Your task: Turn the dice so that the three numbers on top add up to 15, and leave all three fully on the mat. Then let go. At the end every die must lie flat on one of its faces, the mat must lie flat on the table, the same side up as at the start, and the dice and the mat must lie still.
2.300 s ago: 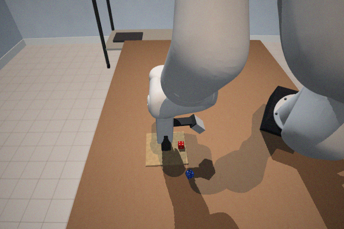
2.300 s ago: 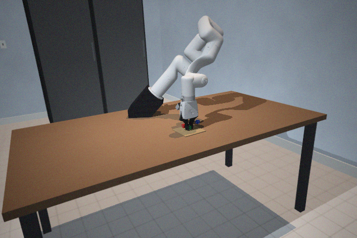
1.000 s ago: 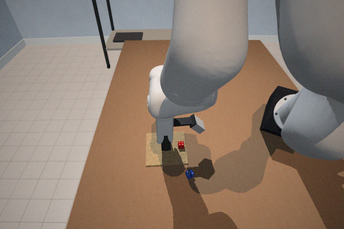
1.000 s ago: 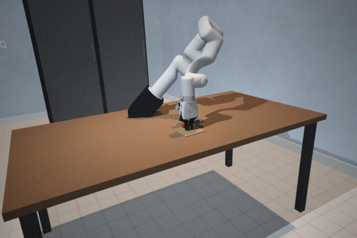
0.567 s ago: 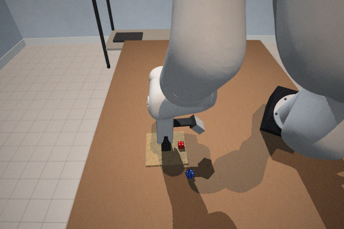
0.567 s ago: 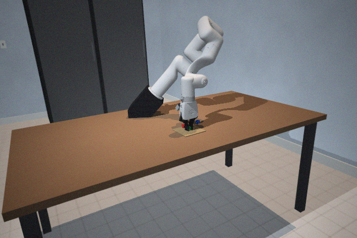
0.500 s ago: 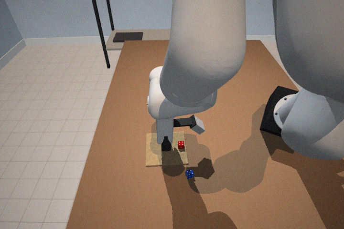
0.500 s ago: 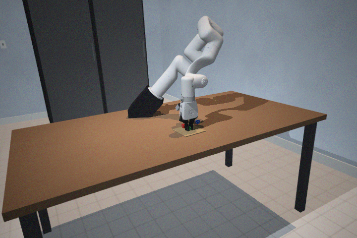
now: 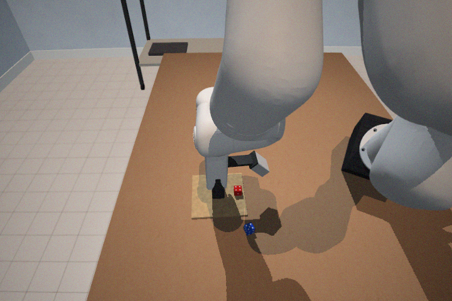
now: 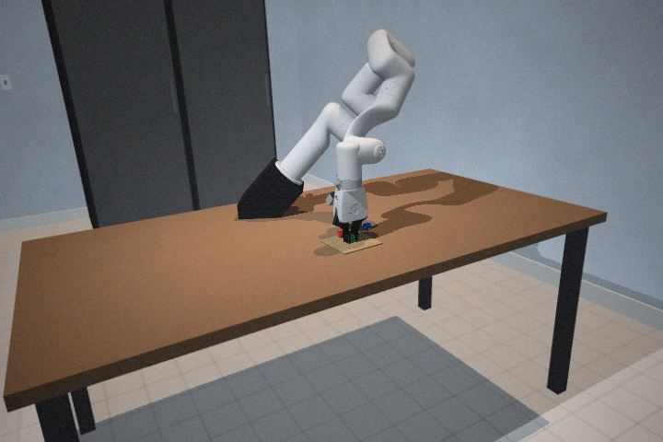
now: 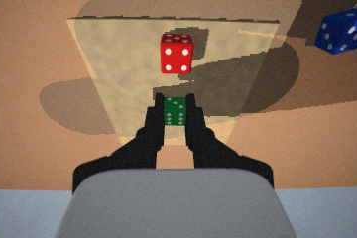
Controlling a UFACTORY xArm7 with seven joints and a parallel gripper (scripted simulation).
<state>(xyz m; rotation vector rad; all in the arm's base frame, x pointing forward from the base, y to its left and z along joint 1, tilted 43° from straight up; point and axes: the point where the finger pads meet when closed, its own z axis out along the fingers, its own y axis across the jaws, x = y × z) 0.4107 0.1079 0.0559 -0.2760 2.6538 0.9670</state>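
Now: hand 1 cm above the green die. Also, from my hand: blue die (10 cm behind, 9 cm to the left, 2 cm below); tan mat (2 cm below); red die (5 cm behind, 1 cm to the right, 1 cm below).
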